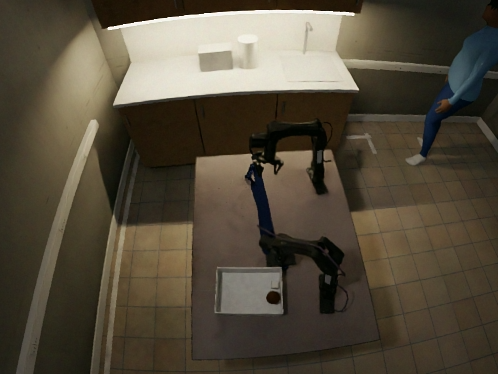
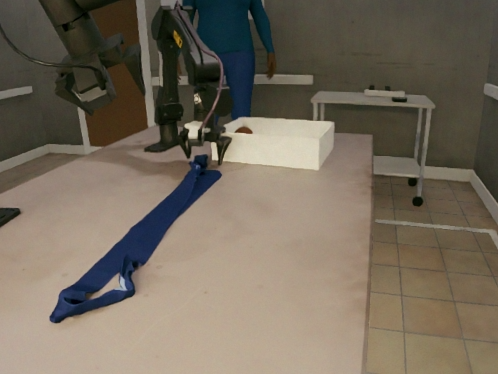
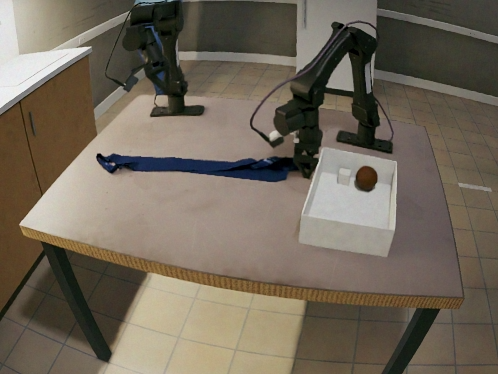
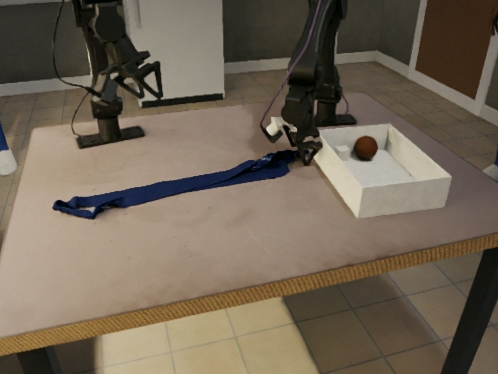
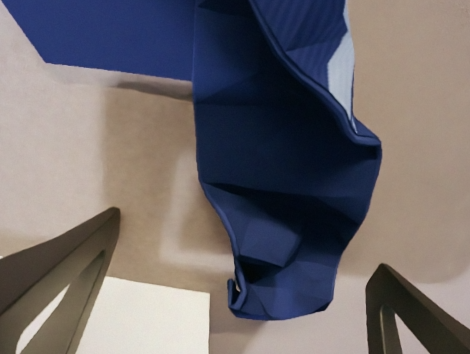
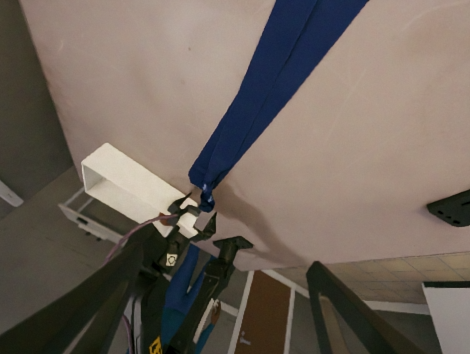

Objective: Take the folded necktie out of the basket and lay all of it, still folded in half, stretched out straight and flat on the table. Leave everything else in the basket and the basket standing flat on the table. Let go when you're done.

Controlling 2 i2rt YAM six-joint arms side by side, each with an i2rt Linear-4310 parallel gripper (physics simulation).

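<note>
The navy necktie (image 1: 262, 205) (image 2: 145, 235) (image 3: 175, 165) (image 4: 165, 189) (image 5: 285, 150) (image 6: 255, 110) lies in a long, nearly straight strip on the table, outside the basket (image 2: 280, 150) (image 3: 345, 240) (image 4: 405, 200). The end away from the basket forms an open, crumpled loop. The end near the basket is creased and curled, with a flat pointed tip beside it. My left gripper (image 2: 203, 159) (image 5: 251, 250) is open, its fingers on either side of the curled end, low over the table. My right gripper (image 2: 116, 102) (image 4: 151, 96) is open and empty, high above the table.
The basket stands flat and holds a brown ball (image 1: 273, 297) (image 3: 366, 178) (image 4: 365, 148) and a small white cube (image 1: 275, 284) (image 3: 344, 176) (image 4: 342, 152). Its near wall is close beside my left gripper. A person (image 1: 467, 70) stands beyond the table.
</note>
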